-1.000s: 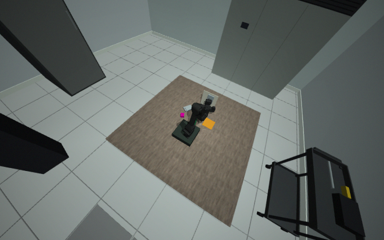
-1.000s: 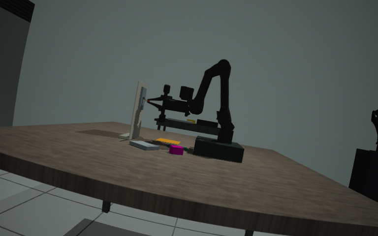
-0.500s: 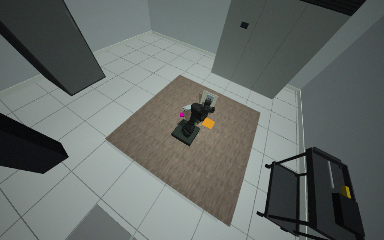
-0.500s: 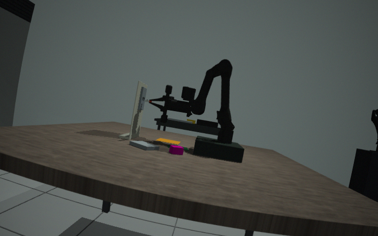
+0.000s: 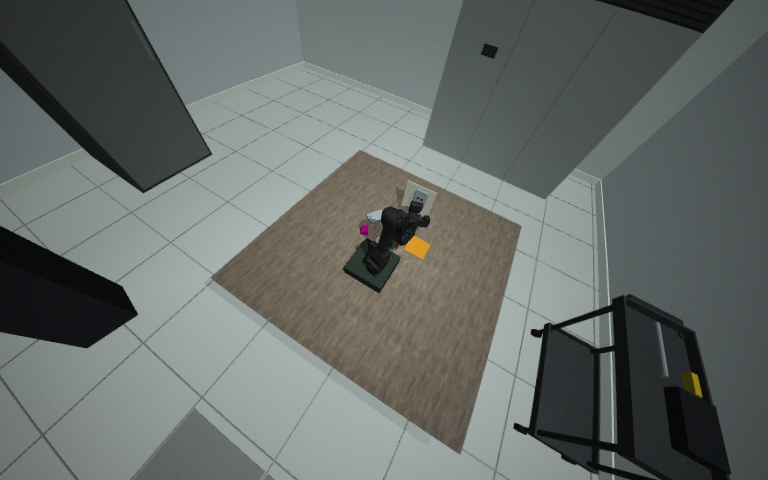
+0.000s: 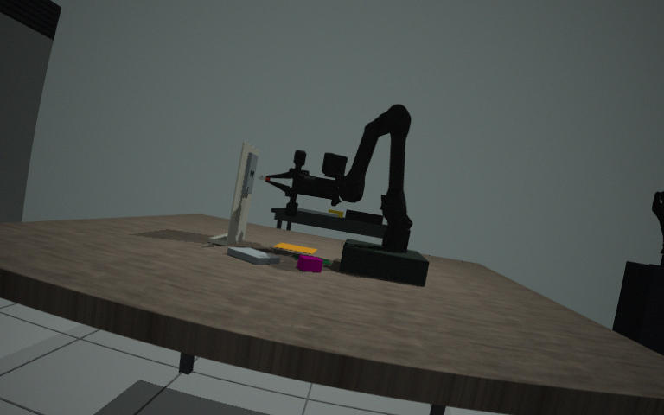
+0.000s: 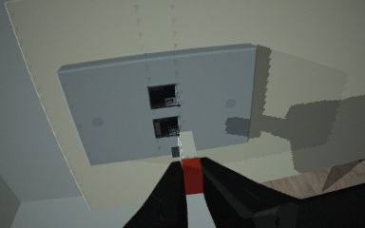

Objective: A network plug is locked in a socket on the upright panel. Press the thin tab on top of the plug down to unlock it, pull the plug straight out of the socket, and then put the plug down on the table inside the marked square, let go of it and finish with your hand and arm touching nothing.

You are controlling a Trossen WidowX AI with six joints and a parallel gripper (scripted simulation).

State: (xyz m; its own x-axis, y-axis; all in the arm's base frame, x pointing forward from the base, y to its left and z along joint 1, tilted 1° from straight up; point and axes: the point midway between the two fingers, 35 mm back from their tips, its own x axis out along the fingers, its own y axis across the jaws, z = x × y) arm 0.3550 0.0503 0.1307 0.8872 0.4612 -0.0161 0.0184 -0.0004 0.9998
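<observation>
Now: gripper tip 19 cm above the orange marked square, 13 cm to the left of it and 8 cm past it. The rest, counted from my gripper tip: network plug (1 cm ahead); green piece (19 cm below, 18 cm behind, 2 cm to the left); upright panel (7 cm below, 6 cm ahead, 1 cm to the left).
</observation>
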